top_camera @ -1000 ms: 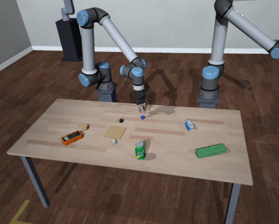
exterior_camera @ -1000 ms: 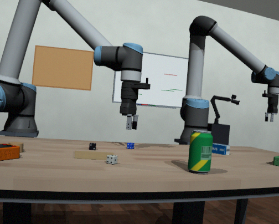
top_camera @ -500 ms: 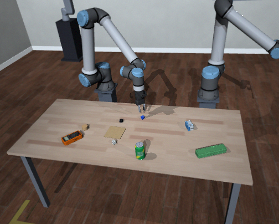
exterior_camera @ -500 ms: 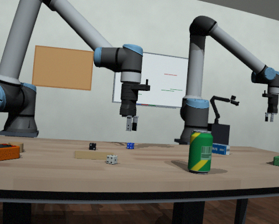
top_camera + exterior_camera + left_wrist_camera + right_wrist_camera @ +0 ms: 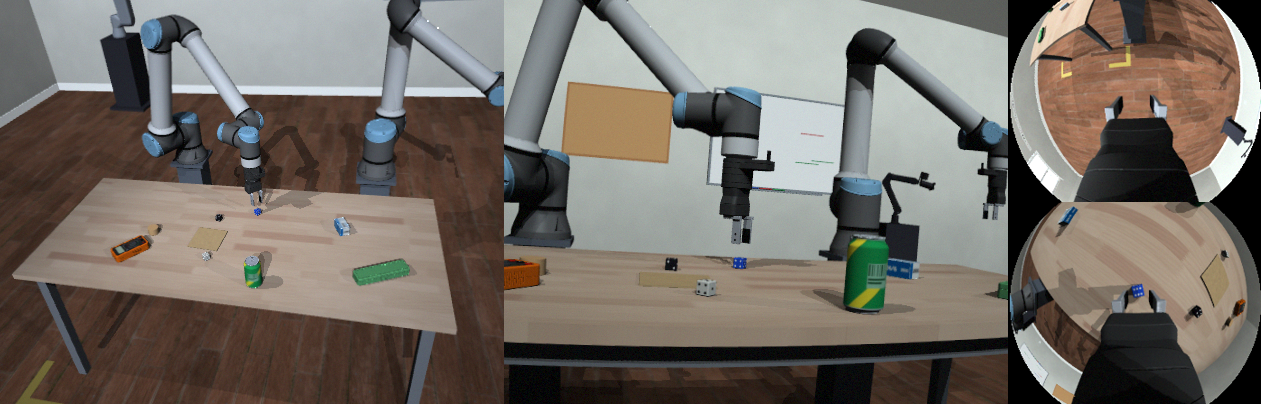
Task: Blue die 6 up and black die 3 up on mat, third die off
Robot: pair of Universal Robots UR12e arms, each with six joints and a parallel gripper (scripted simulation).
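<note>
My right hand is 6 cm above the blue die. Round my right hand: black die (8 cm ahead, 17 cm to the right, 6 cm below); then white die (35 cm ahead, 13 cm to the right, 6 cm below); then tan mat (23 cm ahead, 17 cm to the right, 8 cm below).
</note>
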